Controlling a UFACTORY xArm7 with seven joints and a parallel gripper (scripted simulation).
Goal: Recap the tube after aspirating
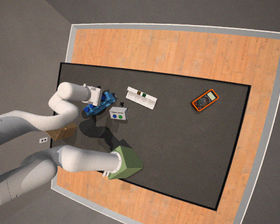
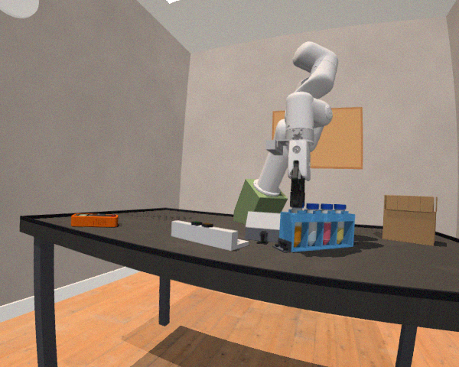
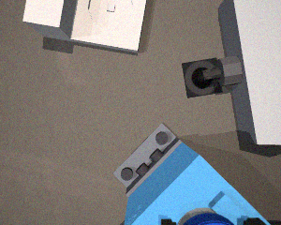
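Right now my hand is 10 mm above the blue cap. Also, from my hand: blue cycle key 110 mm behind, 100 mm to the right, 60 mm below; key housing 80 mm behind, 120 mm to the right, 80 mm below; tube neck 10 mm below.
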